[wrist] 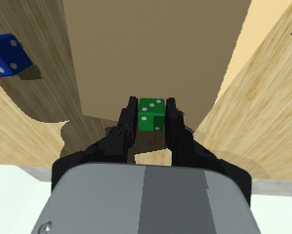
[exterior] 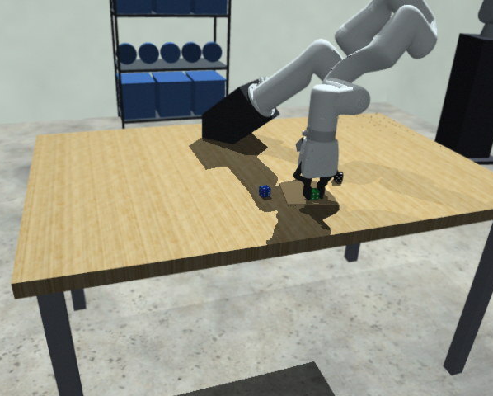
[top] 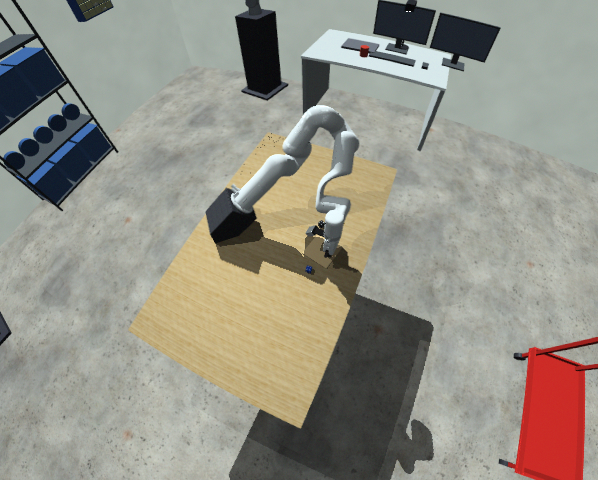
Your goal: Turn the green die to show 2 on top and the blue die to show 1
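The green die is 10 mm below my hand. The rest, counted from my hand: black die (120 mm behind, 110 mm to the left, 10 mm below); then tan mat (40 mm behind, 10 mm to the right, 20 mm below); then blue die (30 mm behind, 130 mm to the right, 10 mm below).
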